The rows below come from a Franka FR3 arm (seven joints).
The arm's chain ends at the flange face. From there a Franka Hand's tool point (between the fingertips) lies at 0.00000 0.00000 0.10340 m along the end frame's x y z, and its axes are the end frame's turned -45 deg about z.
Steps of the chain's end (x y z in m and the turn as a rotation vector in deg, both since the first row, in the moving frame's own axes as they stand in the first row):
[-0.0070, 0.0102, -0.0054, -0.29, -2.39, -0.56]
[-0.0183, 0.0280, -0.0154, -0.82, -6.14, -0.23]
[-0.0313, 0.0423, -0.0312, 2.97, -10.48, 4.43]
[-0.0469, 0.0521, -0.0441, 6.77, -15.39, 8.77]
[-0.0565, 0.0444, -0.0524, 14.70, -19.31, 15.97]
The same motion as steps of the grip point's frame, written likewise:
[-0.0156, -0.0004, -0.0055, 1.48, -1.90, -0.56]
[-0.0416, 0.0001, -0.0160, 3.76, -4.92, -0.23]
[-0.0609, -0.0096, -0.0331, 9.51, -5.31, 4.43]
[-0.0787, -0.0249, -0.0485, 15.67, -6.10, 8.77]
[-0.0711, -0.0509, -0.0615, 24.05, -3.26, 15.97]

